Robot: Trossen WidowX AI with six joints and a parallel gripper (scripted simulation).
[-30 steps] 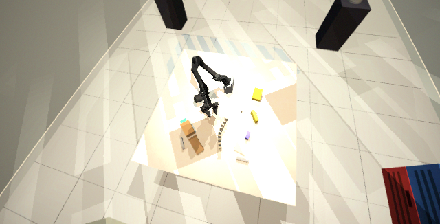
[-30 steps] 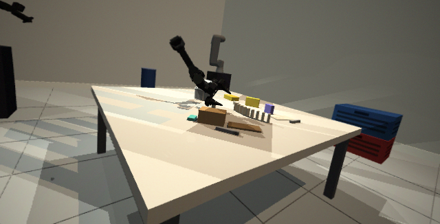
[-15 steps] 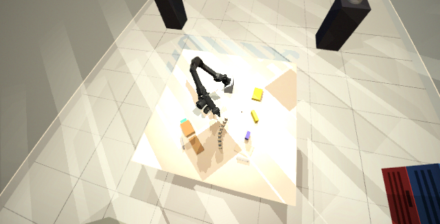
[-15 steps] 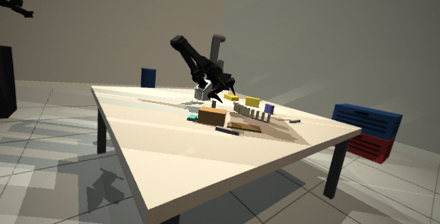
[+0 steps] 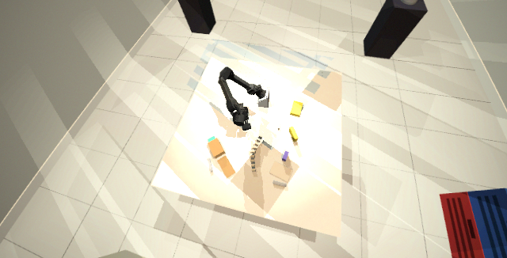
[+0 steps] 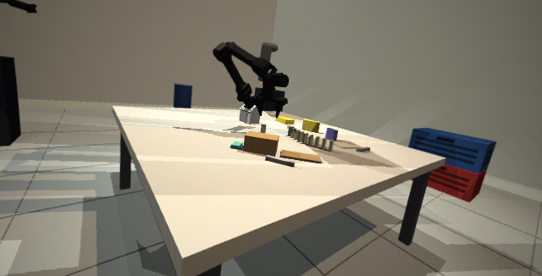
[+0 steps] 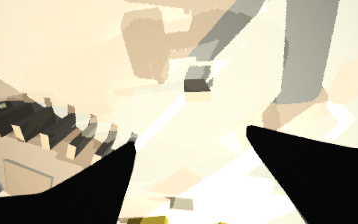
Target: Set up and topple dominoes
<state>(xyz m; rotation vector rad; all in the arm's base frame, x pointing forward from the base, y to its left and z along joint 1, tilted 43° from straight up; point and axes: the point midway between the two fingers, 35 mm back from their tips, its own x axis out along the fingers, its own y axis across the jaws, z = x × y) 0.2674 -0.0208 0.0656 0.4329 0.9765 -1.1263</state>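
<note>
Now: gripper tip 20 mm past the yellow block, 350 mm to the right of it and 60 mm above it. Round my gripper tip: box (220 mm ahead, 190 mm to the right, 60 mm below); then flat board (330 mm ahead, 80 mm to the right, 80 mm below); then teal block (160 mm ahead, 260 mm to the right, 80 mm below).
</note>
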